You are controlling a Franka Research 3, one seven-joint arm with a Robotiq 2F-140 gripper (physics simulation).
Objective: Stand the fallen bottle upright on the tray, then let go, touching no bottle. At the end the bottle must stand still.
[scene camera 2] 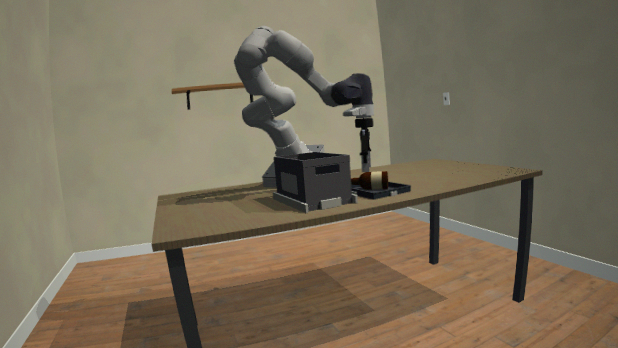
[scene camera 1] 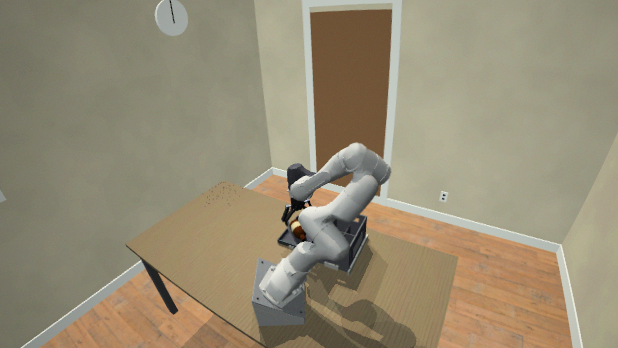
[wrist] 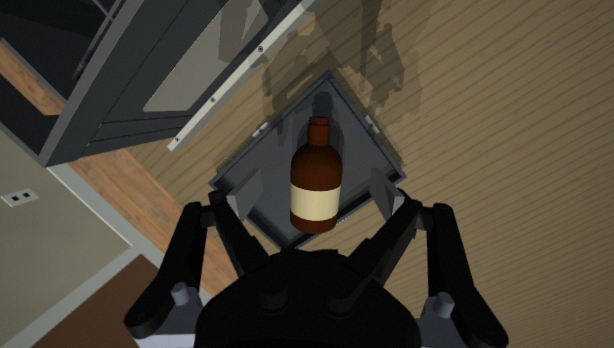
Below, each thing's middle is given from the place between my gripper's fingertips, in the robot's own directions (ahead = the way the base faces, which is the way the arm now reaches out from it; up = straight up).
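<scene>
There is the brown bottle [wrist: 316, 167], and my gripper is 50 mm above it at this moment. My gripper is also 20 mm short of the bottle and 10 mm to the right of it.
</scene>
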